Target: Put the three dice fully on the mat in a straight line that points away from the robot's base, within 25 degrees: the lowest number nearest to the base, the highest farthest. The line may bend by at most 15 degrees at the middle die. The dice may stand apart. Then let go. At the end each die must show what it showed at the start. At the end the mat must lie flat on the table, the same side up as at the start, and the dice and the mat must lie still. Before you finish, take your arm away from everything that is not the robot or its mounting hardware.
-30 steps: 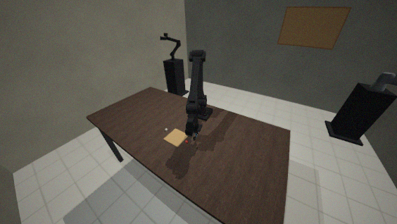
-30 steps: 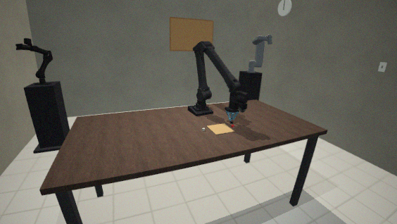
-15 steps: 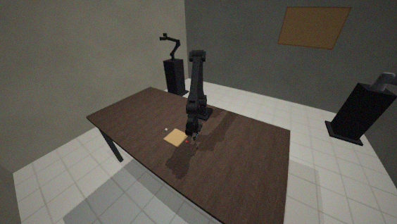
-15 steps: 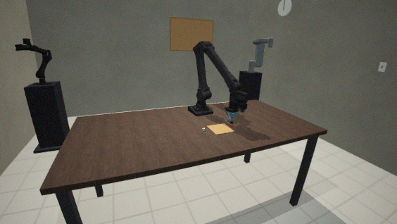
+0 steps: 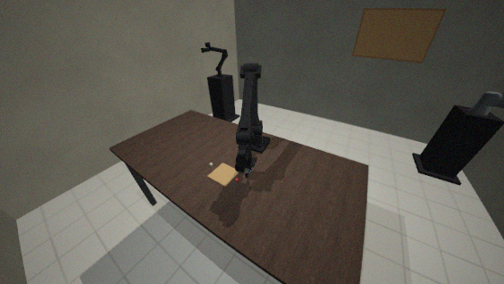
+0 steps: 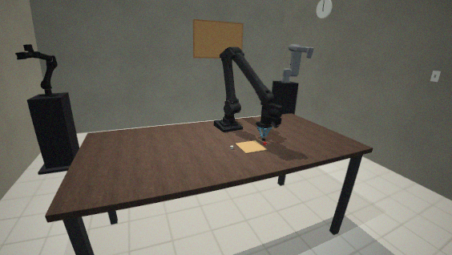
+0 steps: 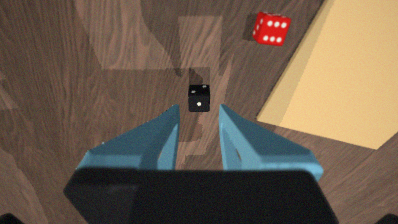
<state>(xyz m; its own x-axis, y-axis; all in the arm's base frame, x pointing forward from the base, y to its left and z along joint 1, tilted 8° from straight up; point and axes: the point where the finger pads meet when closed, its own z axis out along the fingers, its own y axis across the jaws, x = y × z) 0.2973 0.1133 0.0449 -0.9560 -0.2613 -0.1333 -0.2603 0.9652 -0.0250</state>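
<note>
The black die is 2 cm below my hand. Round my hand: white die 4 cm ahead, 24 cm to the right, 2 cm below; then red die 6 cm ahead, 3 cm to the right, 2 cm below; then tan mat 6 cm ahead, 13 cm to the right, 3 cm below.
</note>
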